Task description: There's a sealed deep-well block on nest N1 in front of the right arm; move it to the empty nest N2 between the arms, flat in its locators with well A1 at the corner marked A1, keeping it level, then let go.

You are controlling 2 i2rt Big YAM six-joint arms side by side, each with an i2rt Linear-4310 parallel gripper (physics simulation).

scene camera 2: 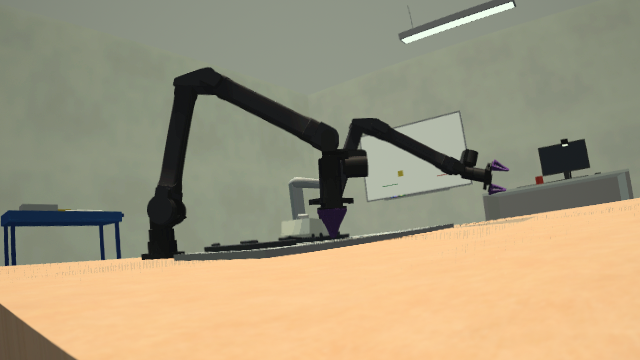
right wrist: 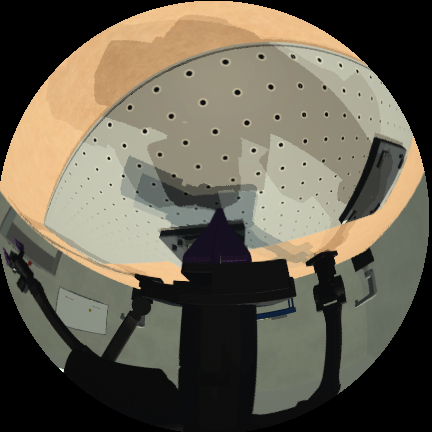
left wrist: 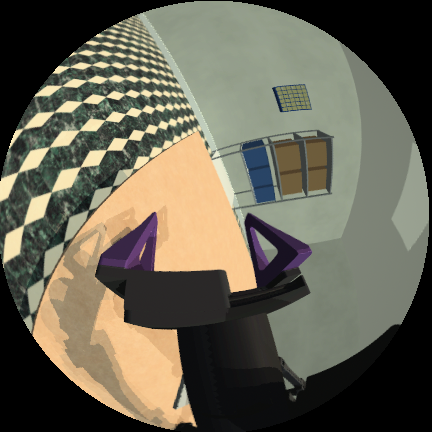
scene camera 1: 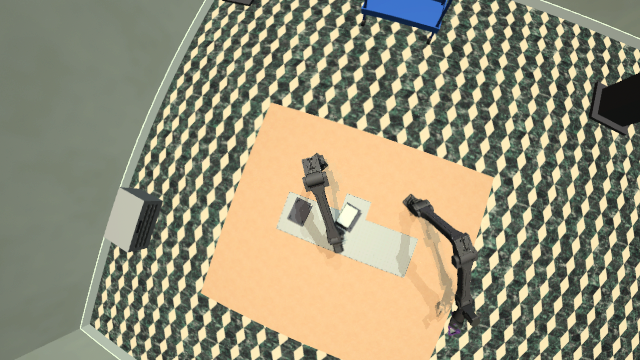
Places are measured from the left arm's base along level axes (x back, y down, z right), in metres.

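Pixels of known places: left gripper, between the fingertips: (scene camera 2: 507,180) (left wrist: 202,216) (scene camera 1: 451,329); right gripper, between the fingertips: (scene camera 2: 333,237) (right wrist: 219,211); left arm's base, origin of its link: (right wrist: 149,277) (scene camera 1: 412,204); right arm's base, origin of its link: (scene camera 2: 163,258) (right wrist: 321,256).
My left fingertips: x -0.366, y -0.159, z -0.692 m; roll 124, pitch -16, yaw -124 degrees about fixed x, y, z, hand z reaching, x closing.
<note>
For each thing: its middle in the pictures, then the offset to it from my left fingertips. Level surfaces: height alone.
- pale sealed deep-well block, middle of its body: (scene camera 2: 306,228) (scene camera 1: 346,215) dz +0.934, dx -0.012, dy +0.107 m
- Dark nest N1, middle of its body: (scene camera 2: 248,244) (right wrist: 377,186) (scene camera 1: 299,211) dz +1.159, dx -0.234, dy +0.137 m
- pale perforated board, height of its surface: dy +0.146 m
- orange-tan table, height of its surface: dy +0.159 m
The pale sealed deep-well block (scene camera 1: 348,216) (scene camera 2: 295,228) rests on the dark nest N2 (scene camera 2: 310,238) (right wrist: 172,233) between the arms and looks level. The A1 mark, the well corner and the exact fit in the locators cannot be made out. Dark nest N1 (scene camera 1: 300,211) (scene camera 2: 250,245) (right wrist: 377,182) stands empty. My right gripper (scene camera 2: 333,236) (right wrist: 219,211) is shut, with nothing between its fingers. It points down beside N2, apart from the block, and hides most of the block in the right wrist view. My left gripper (scene camera 1: 454,330) (scene camera 2: 499,177) (left wrist: 202,216) is open and empty, far from both nests.
Both nests stand on a pale perforated board (scene camera 1: 382,246) (right wrist: 140,200) on the orange-tan table (scene camera 1: 260,260) (scene camera 2: 350,300) (left wrist: 185,185). The right forearm (scene camera 1: 326,212) (scene camera 2: 265,107) crosses above the board between the nests. The left arm (scene camera 1: 464,280) reaches over the table's edge.
</note>
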